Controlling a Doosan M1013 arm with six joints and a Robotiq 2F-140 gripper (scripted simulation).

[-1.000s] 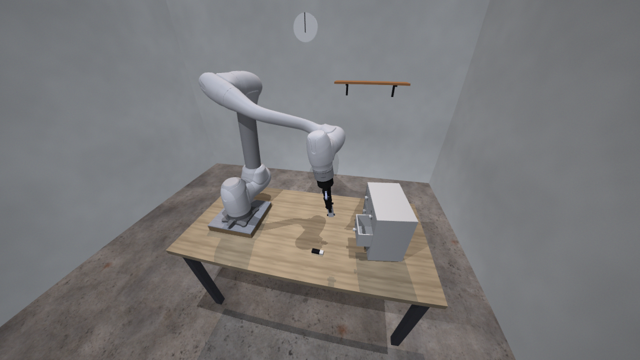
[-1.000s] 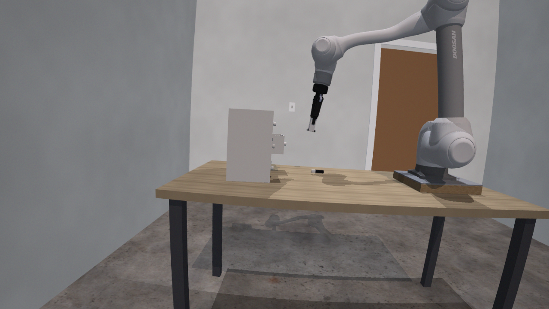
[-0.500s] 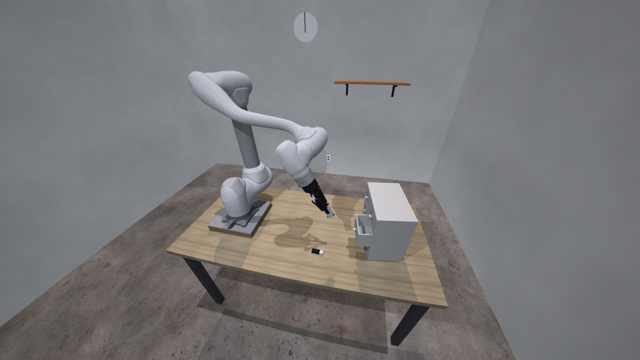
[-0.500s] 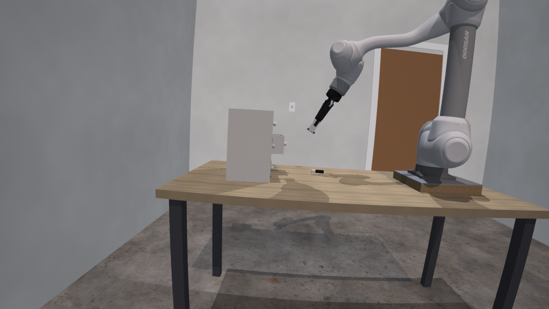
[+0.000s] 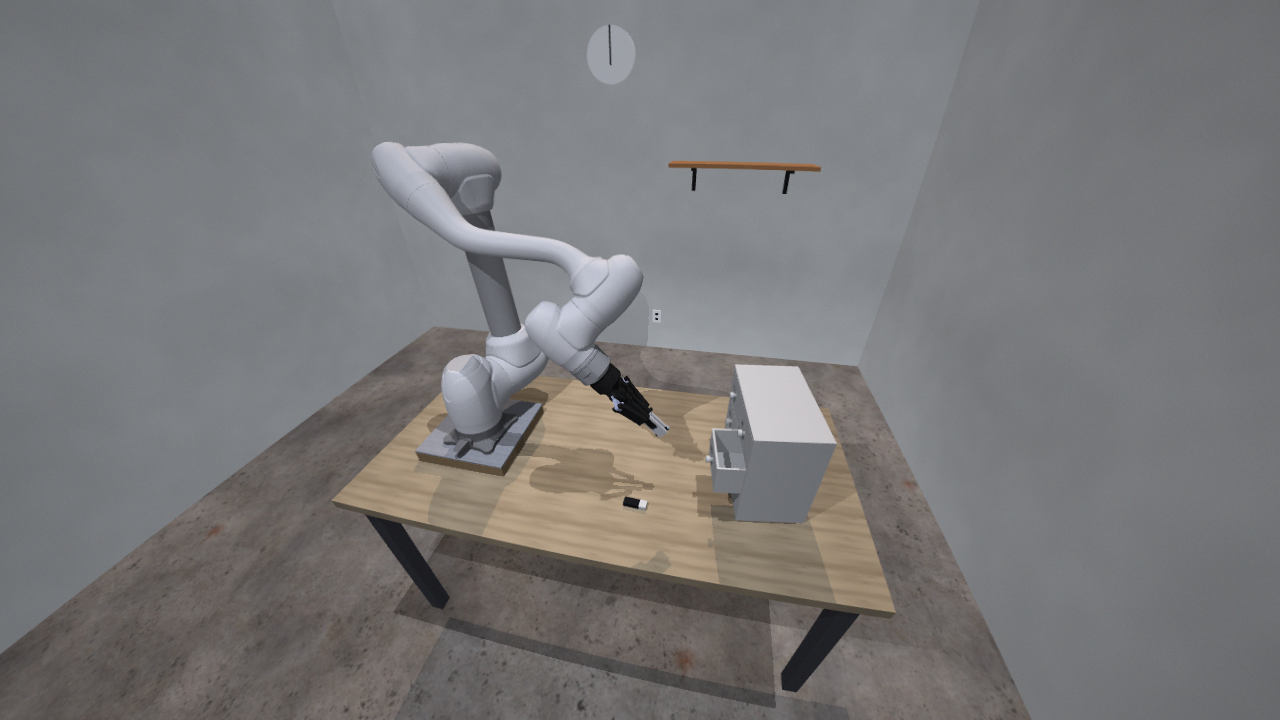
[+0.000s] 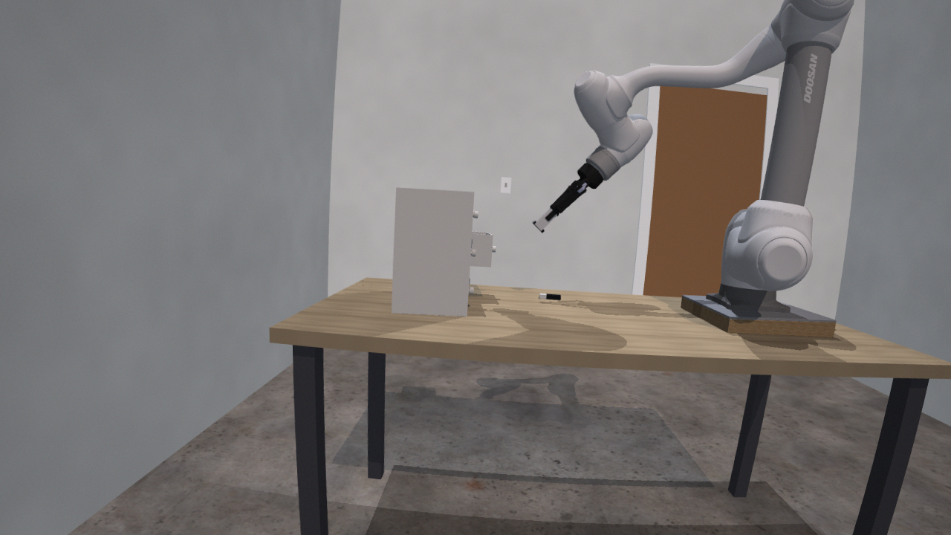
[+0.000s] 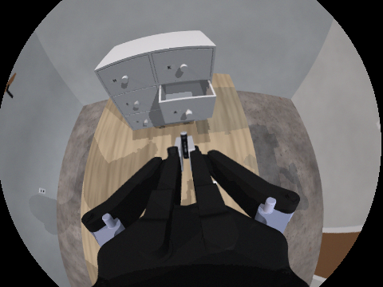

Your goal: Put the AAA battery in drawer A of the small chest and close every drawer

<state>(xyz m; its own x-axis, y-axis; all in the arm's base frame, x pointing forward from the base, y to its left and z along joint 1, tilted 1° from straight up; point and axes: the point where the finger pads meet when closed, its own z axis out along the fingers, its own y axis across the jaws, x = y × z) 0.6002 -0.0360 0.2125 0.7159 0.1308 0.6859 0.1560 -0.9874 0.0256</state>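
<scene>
Now: hand 2 cm short of the AAA battery and 2 cm above it. Round my hand: drawer: 24 cm ahead, 12 cm below, 2 cm to the left; then white block: 24 cm below, 8 cm to the right, 3 cm behind.
</scene>
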